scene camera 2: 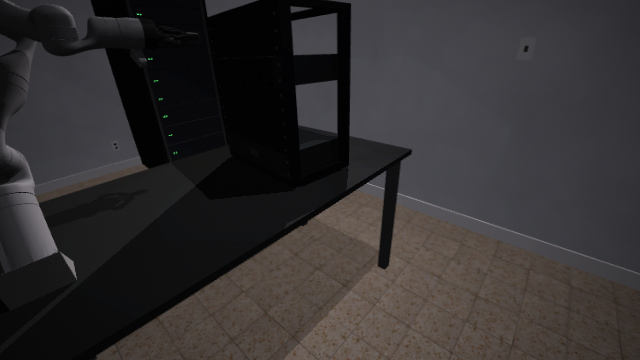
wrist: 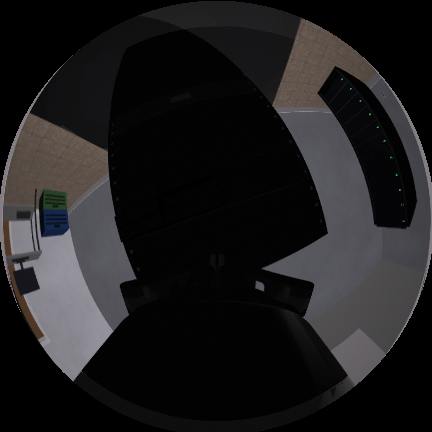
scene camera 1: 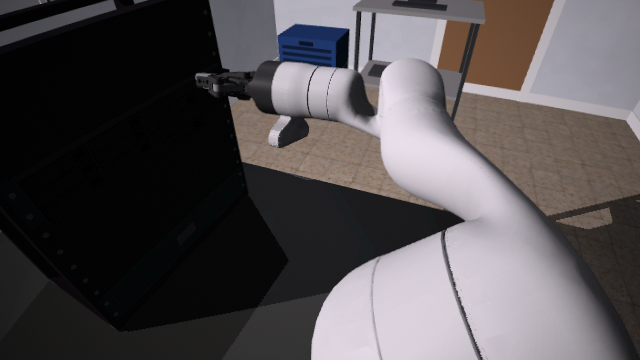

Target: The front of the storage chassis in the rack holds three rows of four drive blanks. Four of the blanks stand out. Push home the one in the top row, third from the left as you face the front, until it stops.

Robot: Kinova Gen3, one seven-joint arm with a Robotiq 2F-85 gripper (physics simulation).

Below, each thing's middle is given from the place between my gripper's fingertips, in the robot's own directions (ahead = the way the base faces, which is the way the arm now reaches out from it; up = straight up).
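Scene:
Here is the black rack [scene camera 1: 123,166]. Counted from my hand, the rack is 21 cm below and 27 cm ahead.

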